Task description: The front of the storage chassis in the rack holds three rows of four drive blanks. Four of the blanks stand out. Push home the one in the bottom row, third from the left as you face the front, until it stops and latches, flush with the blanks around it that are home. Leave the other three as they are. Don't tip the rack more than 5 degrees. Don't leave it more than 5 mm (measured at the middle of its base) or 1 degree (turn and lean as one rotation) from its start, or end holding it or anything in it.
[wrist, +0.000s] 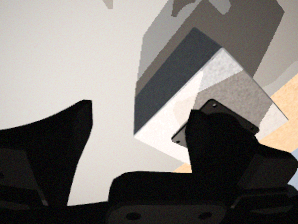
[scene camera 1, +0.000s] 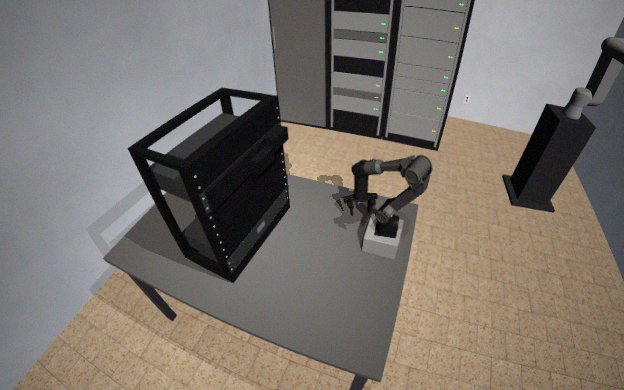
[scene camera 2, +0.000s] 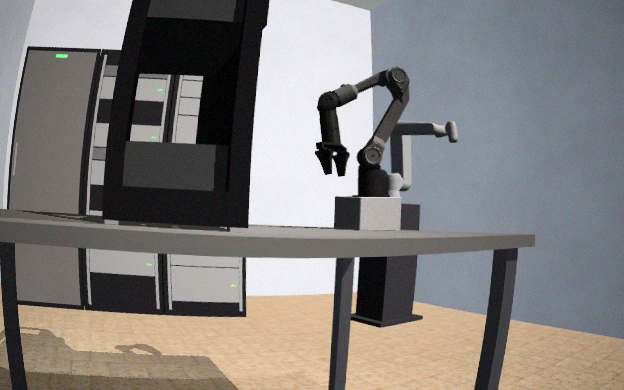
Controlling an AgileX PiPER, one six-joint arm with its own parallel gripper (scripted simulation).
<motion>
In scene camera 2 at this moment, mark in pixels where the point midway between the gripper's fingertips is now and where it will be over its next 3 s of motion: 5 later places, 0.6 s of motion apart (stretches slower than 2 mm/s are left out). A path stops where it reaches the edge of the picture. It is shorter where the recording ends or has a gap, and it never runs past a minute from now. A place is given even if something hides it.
My gripper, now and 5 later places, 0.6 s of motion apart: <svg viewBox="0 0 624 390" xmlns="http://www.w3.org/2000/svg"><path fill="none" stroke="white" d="M335 175L327 172L304 153L290 102L292 64L295 58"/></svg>
</motion>
